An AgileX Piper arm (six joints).
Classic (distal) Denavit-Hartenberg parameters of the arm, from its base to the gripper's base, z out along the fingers. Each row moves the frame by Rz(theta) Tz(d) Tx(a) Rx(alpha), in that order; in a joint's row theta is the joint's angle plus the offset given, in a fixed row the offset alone. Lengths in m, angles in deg.
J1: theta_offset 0, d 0.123, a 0, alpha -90
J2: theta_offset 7.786, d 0, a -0.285, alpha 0
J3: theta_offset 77.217, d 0, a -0.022, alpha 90
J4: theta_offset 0, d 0.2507, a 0, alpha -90
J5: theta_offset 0, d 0, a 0, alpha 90
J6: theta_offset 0, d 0.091, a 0, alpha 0
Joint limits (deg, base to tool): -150..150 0..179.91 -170..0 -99.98..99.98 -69.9..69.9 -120..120
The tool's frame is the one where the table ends.
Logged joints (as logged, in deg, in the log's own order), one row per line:
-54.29, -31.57, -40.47, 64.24, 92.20, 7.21
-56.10, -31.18, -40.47, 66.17, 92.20, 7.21
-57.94, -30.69, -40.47, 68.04, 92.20, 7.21
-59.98, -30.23, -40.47, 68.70, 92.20, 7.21
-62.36, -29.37, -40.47, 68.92, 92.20, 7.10
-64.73, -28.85, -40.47, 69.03, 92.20, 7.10
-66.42, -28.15, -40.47, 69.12, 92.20, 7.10
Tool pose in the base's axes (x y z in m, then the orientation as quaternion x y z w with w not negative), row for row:
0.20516, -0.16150, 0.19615, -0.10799, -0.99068, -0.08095, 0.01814
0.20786, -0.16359, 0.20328, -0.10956, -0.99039, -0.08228, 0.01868
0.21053, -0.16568, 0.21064, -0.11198, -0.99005, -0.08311, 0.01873
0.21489, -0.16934, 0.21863, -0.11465, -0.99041, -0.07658, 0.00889
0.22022, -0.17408, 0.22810, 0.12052, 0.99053, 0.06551, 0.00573
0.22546, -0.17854, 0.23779, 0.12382, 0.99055, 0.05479, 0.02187
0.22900, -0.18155, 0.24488, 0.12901, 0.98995, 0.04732, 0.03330
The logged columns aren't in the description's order. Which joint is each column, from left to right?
Columns, left to right: J3, J6, J1, J5, J2, J4.
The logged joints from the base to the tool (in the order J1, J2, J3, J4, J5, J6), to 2 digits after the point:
-40.47, 92.20, -54.29, 7.21, 64.24, -31.57
-40.47, 92.20, -56.10, 7.21, 66.17, -31.18
-40.47, 92.20, -57.94, 7.21, 68.04, -30.69
-40.47, 92.20, -59.98, 7.21, 68.70, -30.23
-40.47, 92.20, -62.36, 7.10, 68.92, -29.37
-40.47, 92.20, -64.73, 7.10, 69.03, -28.85
-40.47, 92.20, -66.42, 7.10, 69.12, -28.15

